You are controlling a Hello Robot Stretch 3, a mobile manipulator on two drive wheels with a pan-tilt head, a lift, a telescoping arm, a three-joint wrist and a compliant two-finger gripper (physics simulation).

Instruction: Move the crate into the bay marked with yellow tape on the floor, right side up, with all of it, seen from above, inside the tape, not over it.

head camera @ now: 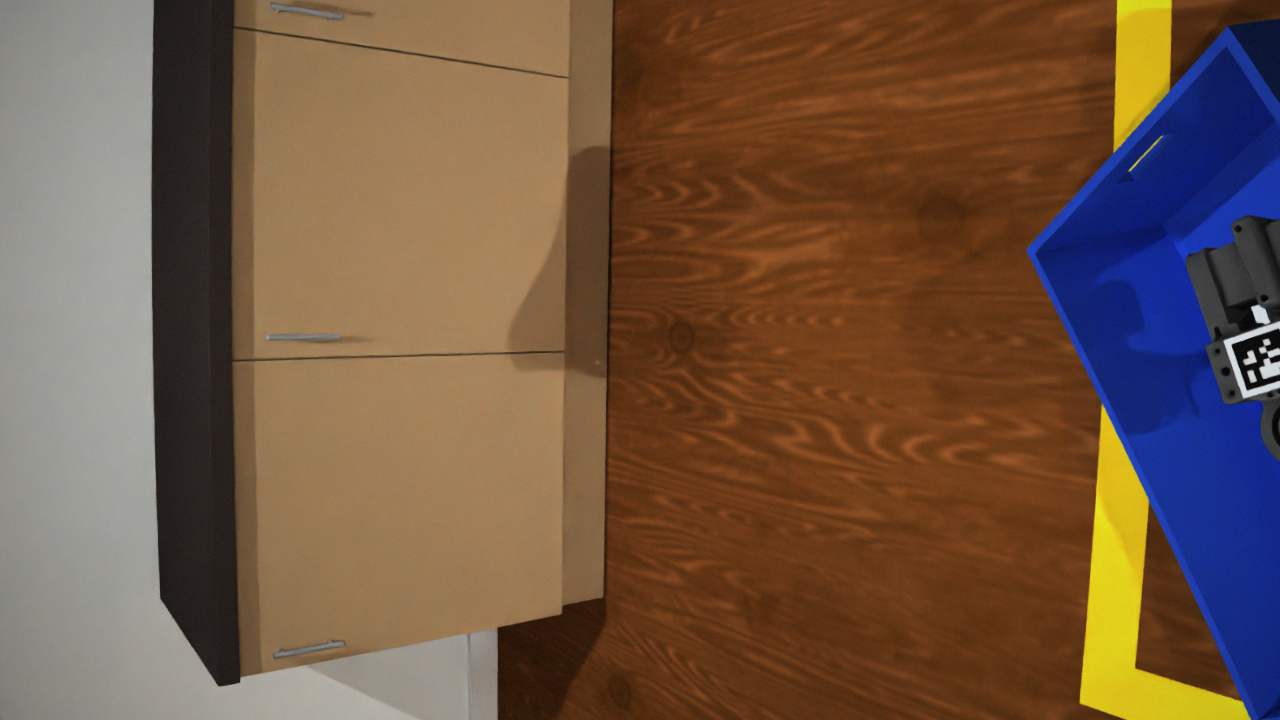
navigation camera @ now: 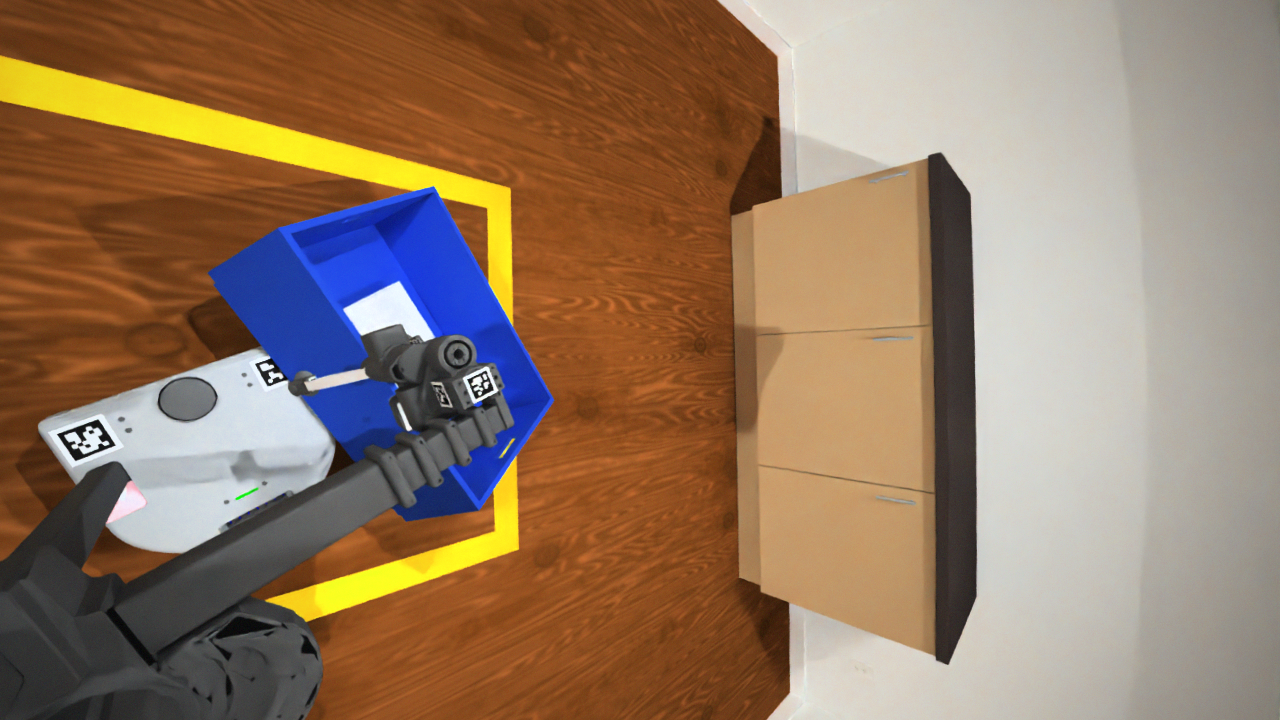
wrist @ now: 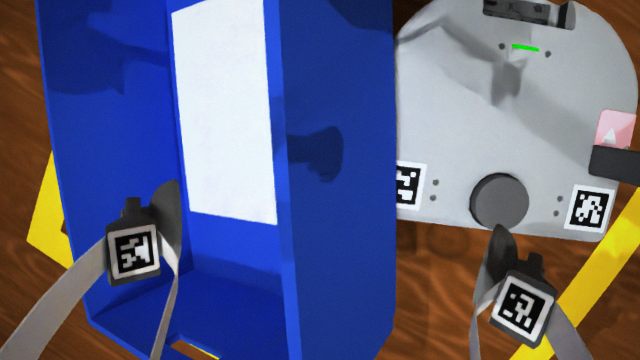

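Where they show: gripper, fingertip midpoint: (navigation camera: 357, 363) (wrist: 331, 231); robot's base at its link origin: (navigation camera: 189, 396) (wrist: 460, 176).
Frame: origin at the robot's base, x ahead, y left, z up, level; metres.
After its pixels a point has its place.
The blue crate (head camera: 1230, 537) {x 0.064, y -0.545, z 0.141 m} (navigation camera: 281, 304) {x 0.103, y -0.171, z 0.279 m} (wrist: 340, 210) {x -0.001, y -0.201, z 0.307 m} is right side up, open top upward, turned at an angle to the yellow tape (head camera: 1112, 573) {x 0.091, y -0.780, z 0.001 m} (navigation camera: 268, 140) {x 0.454, y -0.330, z 0.000 m} (wrist: 607, 260) {x 0.122, y 0.323, z 0.000 m}. A corner covers part of the tape strip nearest the cabinet in the head and navigation views; tape shows through its end slot. A white box (navigation camera: 389, 307) {x 0.041, y -0.377, z 0.135 m} (wrist: 225, 115) {x -0.062, y -0.366, z 0.147 m} lies inside. My gripper (wrist: 331, 231) {x -0.022, y -0.205, z 0.424 m} is open. In the wrist view one finger is over the crate's inside and the other outside its long wall nearest my base. In the navigation view one fingertip is hidden.
My grey base (navigation camera: 268, 447) {x -0.129, y -0.062, z 0.160 m} (wrist: 450, 125) {x -0.083, y -0.079, z 0.160 m} is close beside the crate's long wall, with no clear gap visible. My arm (navigation camera: 268, 528) {x -0.086, y -0.014, z 0.775 m} reaches over a crate corner. A wooden cabinet (head camera: 402, 492) {x -0.324, y -1.894, z 0.534 m} (navigation camera: 841, 402) {x -0.848, y -1.680, z 0.537 m} stands beyond the tape against the wall.
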